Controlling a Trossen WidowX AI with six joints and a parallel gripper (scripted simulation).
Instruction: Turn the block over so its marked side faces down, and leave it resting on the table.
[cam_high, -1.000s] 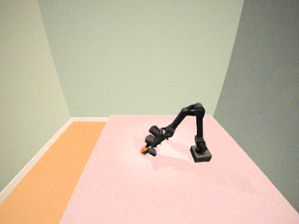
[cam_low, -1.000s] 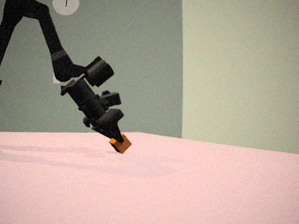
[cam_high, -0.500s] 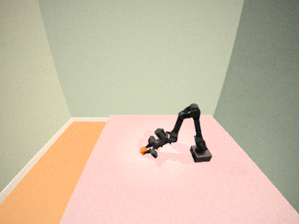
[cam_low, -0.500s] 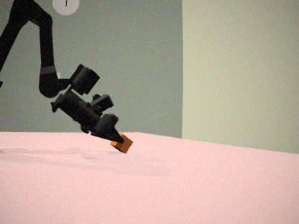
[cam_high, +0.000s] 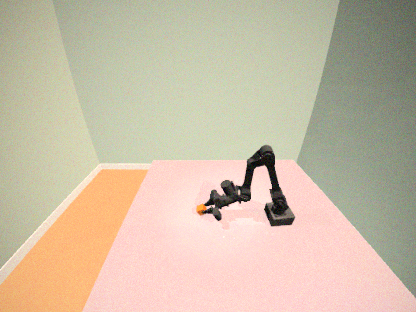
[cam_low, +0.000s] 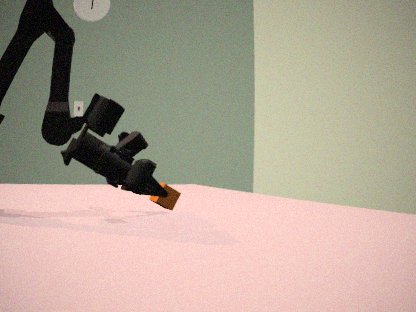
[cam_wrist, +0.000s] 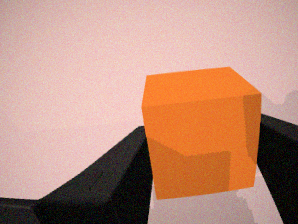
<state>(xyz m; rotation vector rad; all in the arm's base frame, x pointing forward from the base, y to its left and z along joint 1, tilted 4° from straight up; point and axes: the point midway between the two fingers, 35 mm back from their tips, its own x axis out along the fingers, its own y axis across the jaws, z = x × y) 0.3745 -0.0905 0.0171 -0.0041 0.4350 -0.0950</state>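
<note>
The orange block lies 10 mm below my gripper tip.
</note>
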